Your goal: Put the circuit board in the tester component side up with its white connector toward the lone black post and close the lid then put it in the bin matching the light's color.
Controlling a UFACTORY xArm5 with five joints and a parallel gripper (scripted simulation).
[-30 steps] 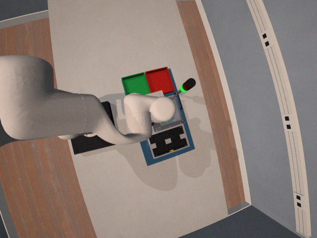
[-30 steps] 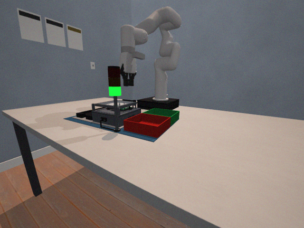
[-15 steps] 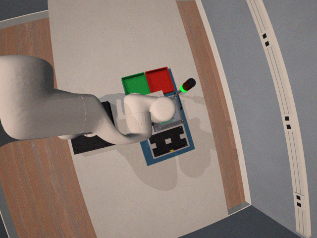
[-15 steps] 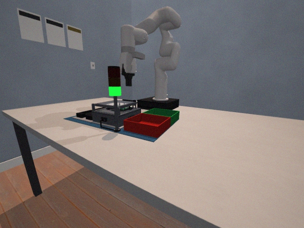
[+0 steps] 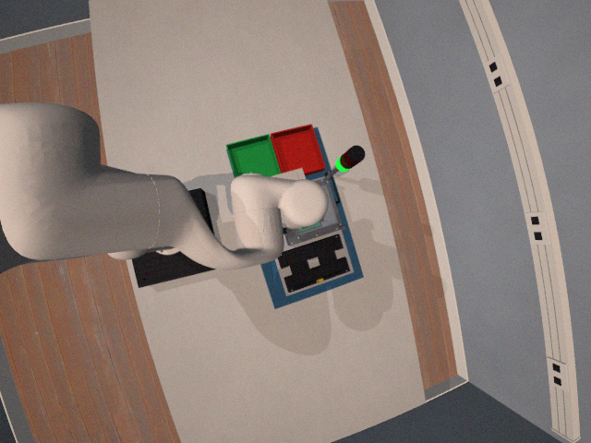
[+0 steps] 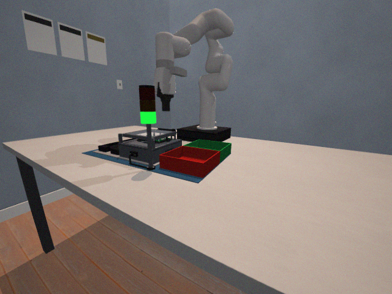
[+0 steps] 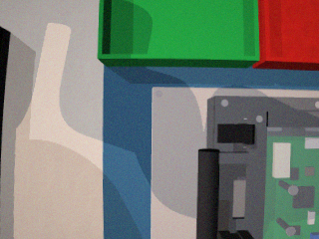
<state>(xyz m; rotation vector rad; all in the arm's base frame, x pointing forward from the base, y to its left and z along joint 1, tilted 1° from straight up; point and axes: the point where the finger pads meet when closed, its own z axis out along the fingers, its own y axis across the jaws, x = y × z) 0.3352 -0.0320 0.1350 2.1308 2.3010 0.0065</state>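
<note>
Now: hand 20 mm short of the black block, 60 mm to the right of it and 110 mm above it. The rest, counted from my hand: red bin: 110 mm ahead, 210 mm to the left, 180 mm below; green bin: 40 mm behind, 200 mm to the left, 180 mm below; green circuit board: 80 mm ahead, 10 mm to the left, 130 mm below.
</note>
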